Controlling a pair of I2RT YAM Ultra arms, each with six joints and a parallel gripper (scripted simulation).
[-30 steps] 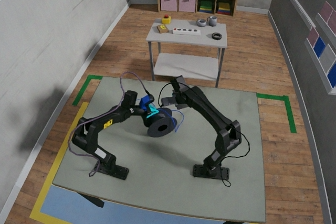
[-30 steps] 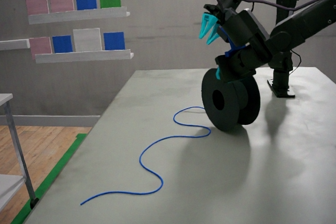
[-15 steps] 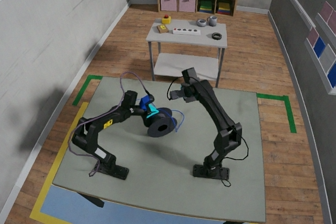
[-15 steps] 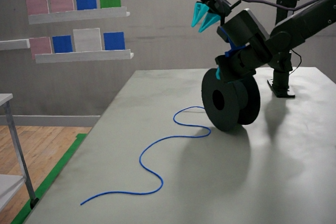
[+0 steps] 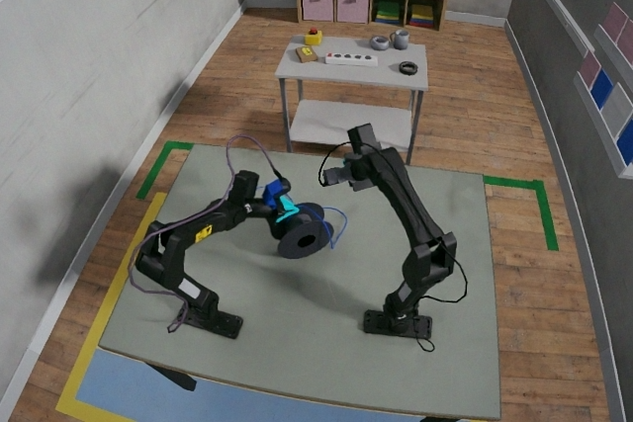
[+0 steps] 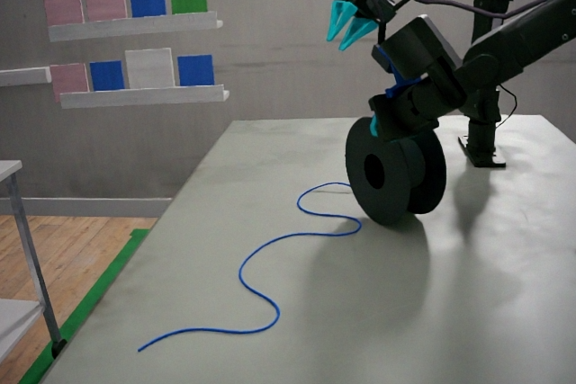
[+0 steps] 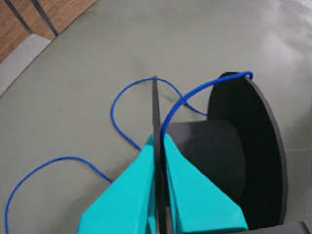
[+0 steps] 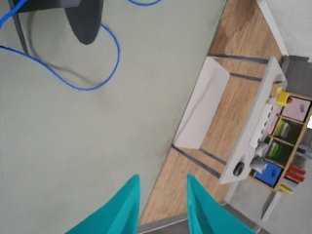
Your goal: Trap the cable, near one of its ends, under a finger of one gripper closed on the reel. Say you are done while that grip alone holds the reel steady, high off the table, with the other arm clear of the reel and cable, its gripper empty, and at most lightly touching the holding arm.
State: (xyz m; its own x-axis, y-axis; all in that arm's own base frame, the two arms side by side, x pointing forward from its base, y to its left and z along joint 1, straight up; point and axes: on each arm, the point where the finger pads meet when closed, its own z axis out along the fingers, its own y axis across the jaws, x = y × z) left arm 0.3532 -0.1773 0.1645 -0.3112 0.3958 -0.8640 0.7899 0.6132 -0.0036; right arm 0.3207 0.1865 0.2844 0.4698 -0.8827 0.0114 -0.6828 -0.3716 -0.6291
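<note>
Right now my left hand is 70 mm above the dark reel, 30 mm past it and 20 mm to the left of it.
</note>
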